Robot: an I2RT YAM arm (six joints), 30 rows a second.
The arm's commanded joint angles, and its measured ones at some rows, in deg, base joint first. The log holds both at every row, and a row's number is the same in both.
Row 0, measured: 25.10 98.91 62.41 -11.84 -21.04 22.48
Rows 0 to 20, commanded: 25.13 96.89 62.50 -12.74 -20.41 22.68; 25.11 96.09 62.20 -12.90 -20.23 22.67; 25.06 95.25 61.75 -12.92 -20.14 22.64; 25.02 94.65 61.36 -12.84 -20.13 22.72; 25.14 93.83 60.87 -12.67 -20.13 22.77; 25.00 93.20 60.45 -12.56 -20.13 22.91; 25.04 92.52 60.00 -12.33 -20.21 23.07; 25.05 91.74 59.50 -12.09 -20.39 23.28; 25.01 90.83 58.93 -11.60 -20.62 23.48; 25.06 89.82 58.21 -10.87 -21.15 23.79; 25.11 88.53 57.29 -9.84 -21.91 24.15; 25.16 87.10 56.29 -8.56 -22.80 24.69; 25.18 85.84 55.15 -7.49 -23.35 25.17; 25.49 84.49 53.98 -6.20 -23.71 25.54; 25.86 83.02 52.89 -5.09 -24.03 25.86; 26.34 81.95 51.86 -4.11 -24.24 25.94; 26.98 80.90 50.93 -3.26 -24.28 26.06; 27.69 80.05 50.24 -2.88 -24.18 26.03; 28.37 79.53 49.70 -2.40 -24.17 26.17; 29.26 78.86 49.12 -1.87 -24.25 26.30; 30.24 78.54 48.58 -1.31 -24.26 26.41
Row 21, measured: 28.84 79.44 49.43 -4.80 -23.46 25.45
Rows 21 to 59, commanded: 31.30 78.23 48.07 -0.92 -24.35 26.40; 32.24 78.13 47.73 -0.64 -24.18 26.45; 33.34 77.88 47.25 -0.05 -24.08 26.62; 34.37 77.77 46.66 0.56 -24.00 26.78; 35.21 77.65 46.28 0.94 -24.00 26.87; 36.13 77.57 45.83 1.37 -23.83 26.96; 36.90 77.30 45.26 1.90 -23.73 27.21; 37.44 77.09 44.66 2.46 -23.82 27.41; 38.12 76.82 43.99 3.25 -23.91 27.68; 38.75 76.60 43.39 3.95 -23.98 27.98; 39.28 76.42 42.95 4.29 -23.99 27.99; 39.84 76.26 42.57 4.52 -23.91 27.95; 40.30 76.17 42.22 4.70 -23.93 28.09; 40.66 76.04 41.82 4.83 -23.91 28.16; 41.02 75.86 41.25 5.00 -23.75 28.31; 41.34 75.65 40.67 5.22 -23.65 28.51; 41.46 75.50 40.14 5.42 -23.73 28.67; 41.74 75.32 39.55 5.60 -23.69 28.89; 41.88 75.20 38.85 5.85 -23.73 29.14; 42.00 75.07 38.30 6.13 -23.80 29.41; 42.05 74.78 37.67 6.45 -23.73 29.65; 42.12 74.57 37.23 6.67 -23.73 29.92; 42.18 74.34 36.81 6.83 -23.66 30.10; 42.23 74.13 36.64 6.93 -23.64 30.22; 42.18 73.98 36.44 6.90 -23.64 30.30; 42.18 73.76 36.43 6.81 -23.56 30.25; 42.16 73.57 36.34 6.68 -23.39 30.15; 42.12 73.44 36.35 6.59 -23.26 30.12; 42.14 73.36 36.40 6.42 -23.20 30.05; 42.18 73.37 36.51 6.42 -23.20 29.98; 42.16 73.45 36.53 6.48 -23.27 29.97; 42.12 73.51 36.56 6.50 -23.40 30.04; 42.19 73.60 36.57 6.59 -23.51 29.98; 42.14 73.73 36.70 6.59 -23.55 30.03; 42.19 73.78 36.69 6.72 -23.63 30.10; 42.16 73.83 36.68 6.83 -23.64 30.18; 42.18 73.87 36.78 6.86 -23.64 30.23; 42.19 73.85 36.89 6.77 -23.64 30.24; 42.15 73.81 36.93 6.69 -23.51 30.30
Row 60, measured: 42.11 73.80 36.42 5.39 -23.59 30.00
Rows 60 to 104, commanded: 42.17 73.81 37.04 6.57 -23.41 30.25; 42.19 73.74 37.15 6.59 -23.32 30.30; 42.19 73.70 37.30 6.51 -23.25 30.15; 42.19 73.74 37.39 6.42 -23.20 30.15; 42.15 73.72 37.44 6.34 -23.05 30.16; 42.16 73.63 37.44 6.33 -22.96 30.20; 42.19 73.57 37.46 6.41 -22.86 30.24; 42.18 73.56 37.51 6.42 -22.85 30.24; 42.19 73.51 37.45 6.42 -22.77 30.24; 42.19 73.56 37.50 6.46 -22.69 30.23; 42.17 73.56 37.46 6.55 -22.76 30.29; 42.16 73.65 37.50 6.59 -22.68 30.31; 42.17 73.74 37.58 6.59 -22.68 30.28; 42.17 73.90 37.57 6.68 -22.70 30.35; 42.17 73.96 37.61 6.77 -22.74 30.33; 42.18 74.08 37.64 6.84 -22.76 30.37; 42.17 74.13 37.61 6.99 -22.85 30.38; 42.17 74.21 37.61 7.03 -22.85 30.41; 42.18 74.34 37.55 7.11 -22.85 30.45; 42.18 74.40 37.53 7.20 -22.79 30.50; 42.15 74.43 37.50 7.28 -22.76 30.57; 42.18 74.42 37.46 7.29 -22.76 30.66; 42.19 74.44 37.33 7.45 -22.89 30.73; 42.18 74.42 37.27 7.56 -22.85 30.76; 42.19 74.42 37.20 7.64 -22.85 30.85; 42.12 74.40 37.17 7.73 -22.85 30.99; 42.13 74.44 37.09 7.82 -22.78 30.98; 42.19 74.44 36.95 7.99 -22.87 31.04; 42.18 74.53 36.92 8.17 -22.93 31.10; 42.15 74.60 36.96 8.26 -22.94 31.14; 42.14 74.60 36.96 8.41 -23.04 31.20; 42.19 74.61 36.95 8.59 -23.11 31.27; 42.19 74.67 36.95 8.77 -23.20 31.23; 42.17 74.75 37.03 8.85 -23.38 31.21; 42.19 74.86 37.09 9.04 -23.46 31.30; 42.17 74.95 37.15 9.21 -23.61 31.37; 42.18 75.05 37.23 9.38 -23.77 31.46; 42.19 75.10 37.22 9.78 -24.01 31.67; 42.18 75.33 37.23 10.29 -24.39 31.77; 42.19 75.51 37.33 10.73 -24.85 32.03; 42.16 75.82 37.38 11.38 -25.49 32.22; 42.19 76.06 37.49 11.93 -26.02 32.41; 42.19 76.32 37.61 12.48 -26.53 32.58; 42.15 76.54 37.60 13.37 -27.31 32.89; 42.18 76.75 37.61 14.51 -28.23 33.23
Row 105, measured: 42.11 76.40 37.12 10.33 -25.56 32.01
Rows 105 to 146, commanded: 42.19 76.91 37.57 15.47 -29.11 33.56; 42.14 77.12 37.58 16.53 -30.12 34.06; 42.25 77.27 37.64 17.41 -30.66 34.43; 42.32 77.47 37.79 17.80 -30.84 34.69; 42.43 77.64 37.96 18.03 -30.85 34.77; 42.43 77.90 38.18 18.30 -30.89 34.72; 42.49 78.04 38.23 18.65 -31.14 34.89; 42.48 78.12 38.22 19.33 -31.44 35.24; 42.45 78.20 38.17 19.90 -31.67 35.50; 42.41 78.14 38.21 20.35 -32.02 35.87; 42.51 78.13 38.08 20.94 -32.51 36.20; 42.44 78.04 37.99 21.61 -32.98 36.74; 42.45 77.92 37.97 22.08 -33.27 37.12; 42.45 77.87 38.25 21.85 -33.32 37.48; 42.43 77.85 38.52 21.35 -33.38 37.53; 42.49 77.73 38.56 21.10 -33.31 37.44; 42.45 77.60 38.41 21.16 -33.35 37.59; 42.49 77.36 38.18 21.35 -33.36 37.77; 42.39 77.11 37.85 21.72 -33.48 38.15; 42.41 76.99 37.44 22.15 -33.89 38.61; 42.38 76.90 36.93 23.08 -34.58 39.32; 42.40 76.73 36.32 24.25 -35.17 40.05; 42.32 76.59 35.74 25.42 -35.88 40.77; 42.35 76.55 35.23 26.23 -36.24 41.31; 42.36 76.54 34.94 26.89 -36.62 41.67; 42.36 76.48 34.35 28.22 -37.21 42.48; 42.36 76.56 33.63 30.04 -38.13 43.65; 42.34 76.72 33.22 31.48 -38.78 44.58; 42.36 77.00 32.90 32.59 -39.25 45.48; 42.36 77.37 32.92 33.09 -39.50 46.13; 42.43 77.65 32.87 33.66 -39.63 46.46; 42.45 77.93 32.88 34.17 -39.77 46.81; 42.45 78.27 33.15 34.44 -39.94 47.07; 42.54 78.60 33.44 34.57 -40.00 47.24; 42.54 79.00 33.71 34.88 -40.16 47.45; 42.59 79.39 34.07 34.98 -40.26 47.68; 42.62 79.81 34.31 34.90 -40.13 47.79; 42.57 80.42 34.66 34.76 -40.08 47.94; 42.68 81.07 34.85 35.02 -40.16 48.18; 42.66 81.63 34.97 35.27 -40.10 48.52; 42.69 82.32 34.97 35.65 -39.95 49.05; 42.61 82.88 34.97 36.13 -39.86 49.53
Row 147, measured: 42.63 81.87 34.59 33.28 -39.62 47.94
